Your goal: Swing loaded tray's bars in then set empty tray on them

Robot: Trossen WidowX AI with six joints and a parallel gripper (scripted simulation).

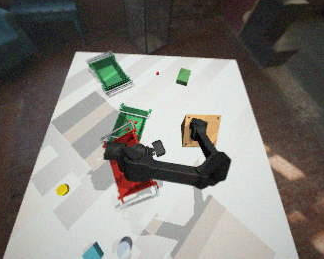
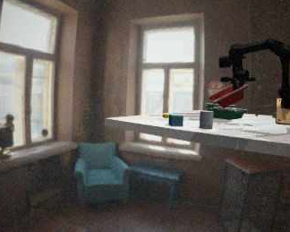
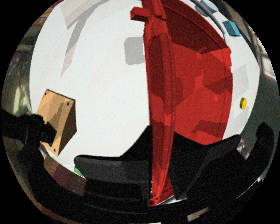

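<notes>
The red tray lies 6 cm ahead of my gripper tip and 4 cm to the left of it. Also, from my gripper tip: yellow disc 37 cm ahead, 18 cm to the left, 15 cm below; then grey cylinder 36 cm to the left, 12 cm below, 2 cm ahead; then cyan block 40 cm to the left, 14 cm ahead, 13 cm below.
</notes>
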